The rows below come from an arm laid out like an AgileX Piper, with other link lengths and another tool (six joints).
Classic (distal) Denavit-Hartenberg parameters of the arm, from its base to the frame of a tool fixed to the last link. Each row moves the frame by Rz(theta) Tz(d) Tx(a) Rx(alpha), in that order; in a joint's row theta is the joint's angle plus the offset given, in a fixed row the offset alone. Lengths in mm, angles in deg.
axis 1: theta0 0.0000; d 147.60; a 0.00; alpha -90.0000
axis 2: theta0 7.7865; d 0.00; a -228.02; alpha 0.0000
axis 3: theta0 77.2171; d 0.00; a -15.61; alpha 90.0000
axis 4: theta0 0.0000; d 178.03; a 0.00; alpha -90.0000
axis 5: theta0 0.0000; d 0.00; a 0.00; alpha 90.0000
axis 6: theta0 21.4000; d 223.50; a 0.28; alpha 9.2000
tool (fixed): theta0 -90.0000; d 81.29; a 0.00; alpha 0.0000
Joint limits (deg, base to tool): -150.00..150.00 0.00..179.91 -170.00..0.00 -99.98..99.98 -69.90..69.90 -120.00..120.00
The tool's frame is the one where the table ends.
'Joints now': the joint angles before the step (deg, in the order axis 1, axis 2, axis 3, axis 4, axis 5, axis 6). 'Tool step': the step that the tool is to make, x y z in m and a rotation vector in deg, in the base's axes. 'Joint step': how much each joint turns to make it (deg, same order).
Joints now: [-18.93, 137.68, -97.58, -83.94, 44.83, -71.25]
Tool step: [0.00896, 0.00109, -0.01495, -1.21, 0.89, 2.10]
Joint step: [0.14, 3.12, -0.01, -4.99, -0.88, 3.74]
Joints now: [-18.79, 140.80, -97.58, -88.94, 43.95, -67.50]
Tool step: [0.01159, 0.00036, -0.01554, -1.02, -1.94, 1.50]
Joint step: [0.00, 3.95, 0.01, -7.70, -0.63, 8.92]
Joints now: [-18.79, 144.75, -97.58, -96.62, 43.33, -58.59]
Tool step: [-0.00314, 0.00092, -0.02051, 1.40, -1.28, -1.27]
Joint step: [0.02, 2.82, -0.01, -1.63, 0.20, 5.20]
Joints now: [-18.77, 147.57, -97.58, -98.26, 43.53, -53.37]
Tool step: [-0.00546, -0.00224, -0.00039, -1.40, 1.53, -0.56]
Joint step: [0.34, 0.61, -0.01, 0.05, 1.84, -0.97]
